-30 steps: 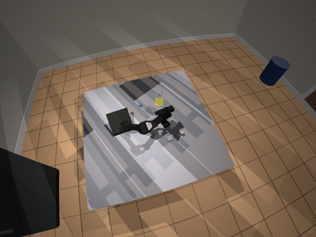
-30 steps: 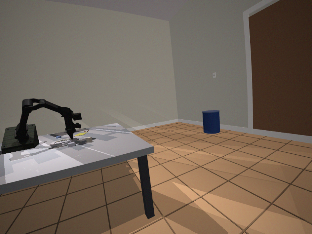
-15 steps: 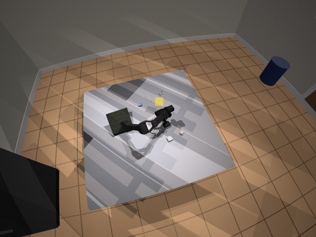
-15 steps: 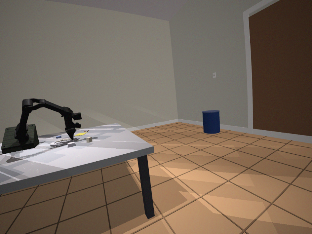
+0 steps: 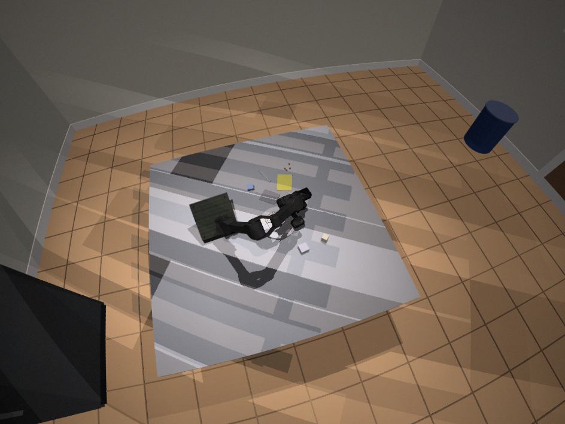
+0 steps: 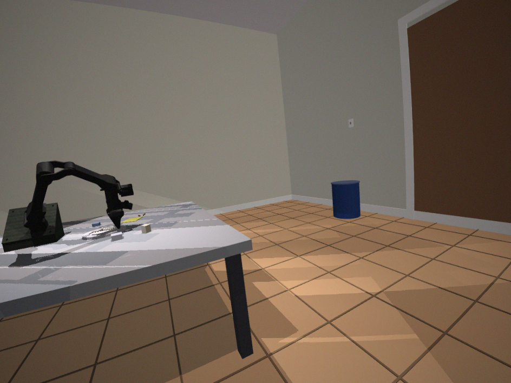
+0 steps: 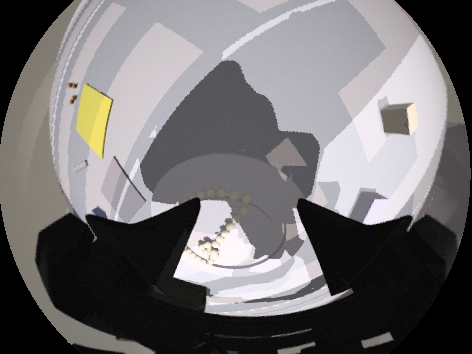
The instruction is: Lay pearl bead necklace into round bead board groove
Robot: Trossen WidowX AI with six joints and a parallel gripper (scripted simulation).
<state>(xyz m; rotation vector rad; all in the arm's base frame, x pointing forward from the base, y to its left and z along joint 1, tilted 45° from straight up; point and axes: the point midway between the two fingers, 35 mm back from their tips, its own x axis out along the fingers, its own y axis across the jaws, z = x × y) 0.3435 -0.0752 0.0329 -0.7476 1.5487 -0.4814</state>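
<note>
The round bead board lies 60 mm behind my gripper tip, 10 mm to the left of it and 10 mm below it. Also, from my gripper tip: grey card 50 mm behind, 190 mm to the left, 20 mm below; then beige cube 130 mm ahead, 170 mm to the right; then white block 10 mm ahead, 180 mm to the right, 10 mm below.
</note>
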